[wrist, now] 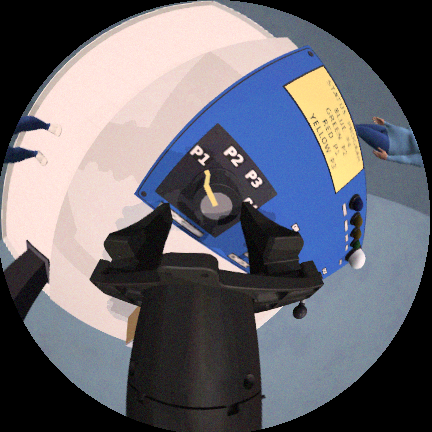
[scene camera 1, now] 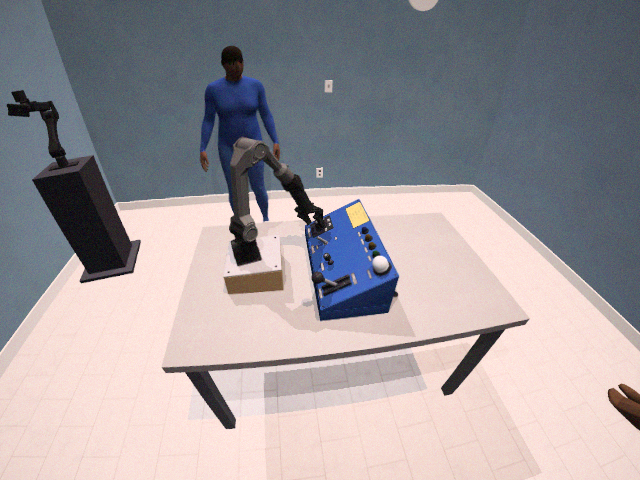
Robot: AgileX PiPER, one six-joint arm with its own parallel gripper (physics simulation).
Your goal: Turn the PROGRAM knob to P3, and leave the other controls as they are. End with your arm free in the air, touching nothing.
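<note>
The PROGRAM knob (wrist: 216, 205) is a dark round knob with a grey cap and a yellow pointer, on a black plate (wrist: 218, 137) of the blue control console (scene camera 1: 347, 258) (wrist: 270, 145). In the wrist view the pointer is directed at the P1 label (wrist: 200, 155). The P2 label (wrist: 233, 156) and P3 label (wrist: 253, 179) are readable; P4 is partly hidden by the right finger. My gripper (wrist: 205, 210) (scene camera 1: 317, 217) is open, its fingertips on either side of the knob in the wrist view. Whether they touch it I cannot tell. The arm largely hides the knob in the scene view.
A yellow status card (scene camera 1: 357, 214) (wrist: 325, 127) lies on the console. Several dark lamps and a white dome (scene camera 1: 380, 264) (wrist: 356, 259) line its far side. A toggle lever (scene camera 1: 322, 240), a small black-knobbed control (scene camera 1: 327, 256) and a slotted lever (scene camera 1: 317, 277) (wrist: 300, 310) stand along its near side.
</note>
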